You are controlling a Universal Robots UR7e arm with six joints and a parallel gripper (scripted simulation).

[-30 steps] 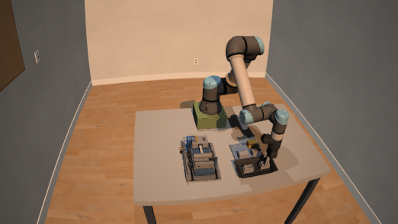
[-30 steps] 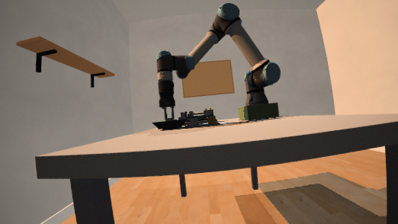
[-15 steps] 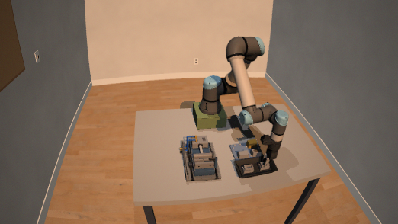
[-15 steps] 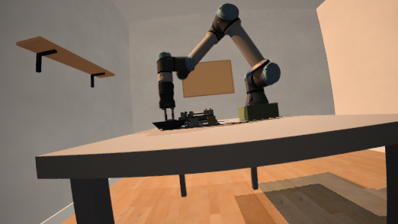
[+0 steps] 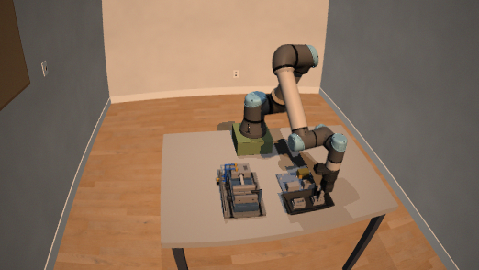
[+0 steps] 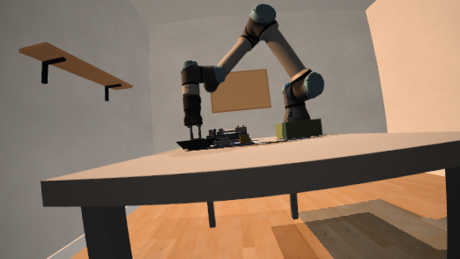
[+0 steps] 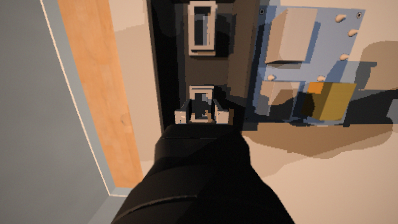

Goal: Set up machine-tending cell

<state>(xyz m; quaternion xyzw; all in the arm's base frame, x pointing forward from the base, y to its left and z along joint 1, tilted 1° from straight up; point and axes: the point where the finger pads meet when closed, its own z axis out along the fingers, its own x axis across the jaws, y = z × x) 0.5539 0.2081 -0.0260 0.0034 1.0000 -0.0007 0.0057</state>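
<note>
The brass blank lies 210 mm behind my hand, 10 mm to the right of it and 30 mm below it. The rest, counted from my hand: vise 130 mm behind, 350 mm to the right, 20 mm below.
</note>
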